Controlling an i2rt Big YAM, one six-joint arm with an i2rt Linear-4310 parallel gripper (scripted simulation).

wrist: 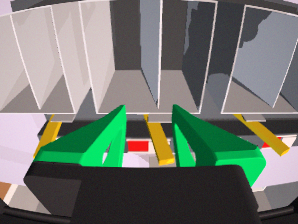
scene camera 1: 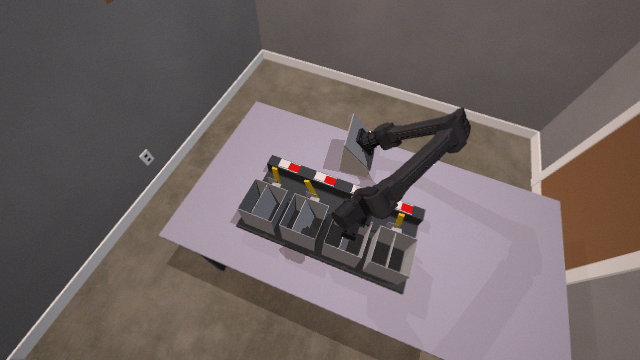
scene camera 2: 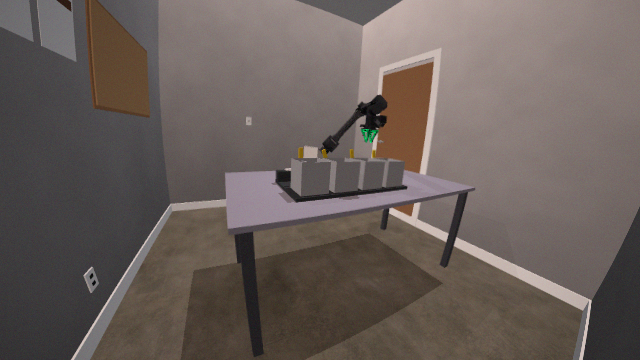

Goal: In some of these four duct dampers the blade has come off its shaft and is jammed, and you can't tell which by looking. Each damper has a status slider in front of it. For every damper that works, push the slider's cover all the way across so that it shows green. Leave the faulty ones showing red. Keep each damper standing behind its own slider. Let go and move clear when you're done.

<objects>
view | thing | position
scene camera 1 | damper box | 311,208
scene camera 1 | damper box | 340,254
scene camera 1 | damper box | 403,242
</objects>
